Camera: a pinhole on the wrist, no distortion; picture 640 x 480 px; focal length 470.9 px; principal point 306.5 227.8 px. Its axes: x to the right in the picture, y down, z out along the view. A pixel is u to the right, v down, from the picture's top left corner.
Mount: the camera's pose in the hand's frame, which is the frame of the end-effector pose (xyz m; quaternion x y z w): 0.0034 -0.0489 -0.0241 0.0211 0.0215 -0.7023 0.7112
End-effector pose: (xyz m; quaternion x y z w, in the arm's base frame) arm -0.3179 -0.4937 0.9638 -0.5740 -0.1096 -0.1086 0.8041
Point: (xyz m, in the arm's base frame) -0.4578 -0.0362 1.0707
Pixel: 223 108
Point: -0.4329 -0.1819 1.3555
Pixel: 521 214
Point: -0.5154 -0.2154 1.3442
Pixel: 564 126
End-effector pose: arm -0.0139 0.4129 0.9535 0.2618 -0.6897 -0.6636 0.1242
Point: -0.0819 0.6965 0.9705
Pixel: 158 71
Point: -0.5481 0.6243 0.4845
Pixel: outside the picture
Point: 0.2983 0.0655 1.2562
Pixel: behind the camera
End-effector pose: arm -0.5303 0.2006 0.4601 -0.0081 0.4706 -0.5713 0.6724
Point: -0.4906 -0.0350 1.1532
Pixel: 586 16
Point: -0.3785 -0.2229 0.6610
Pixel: 375 416
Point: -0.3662 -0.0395 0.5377
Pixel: 204 418
